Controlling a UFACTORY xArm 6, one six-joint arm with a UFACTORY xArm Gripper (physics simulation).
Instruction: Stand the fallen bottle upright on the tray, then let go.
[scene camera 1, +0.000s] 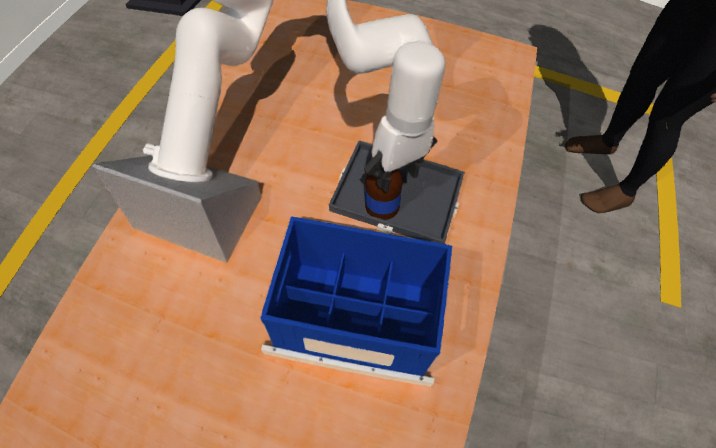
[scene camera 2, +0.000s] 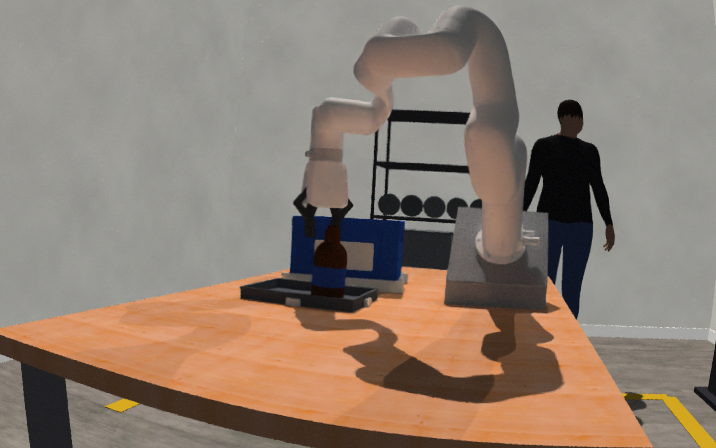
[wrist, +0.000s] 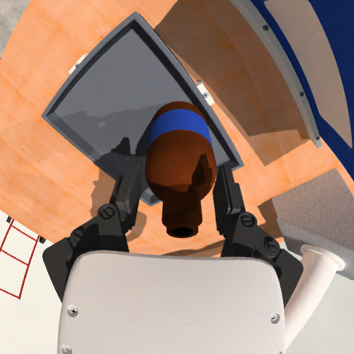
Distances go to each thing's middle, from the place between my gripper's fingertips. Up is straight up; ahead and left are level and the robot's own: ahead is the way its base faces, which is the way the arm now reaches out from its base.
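There's a white strip (scene camera 1: 282, 353) that sits 34 cm to the right of my hand, 12 cm below it and 1 cm ahead of it. The brown bottle (wrist: 180, 168) is 3 cm behind my hand, 2 cm to the left of it and 5 cm below it. Going by their middles, the bottle is the nearest to my hand of the things named here.
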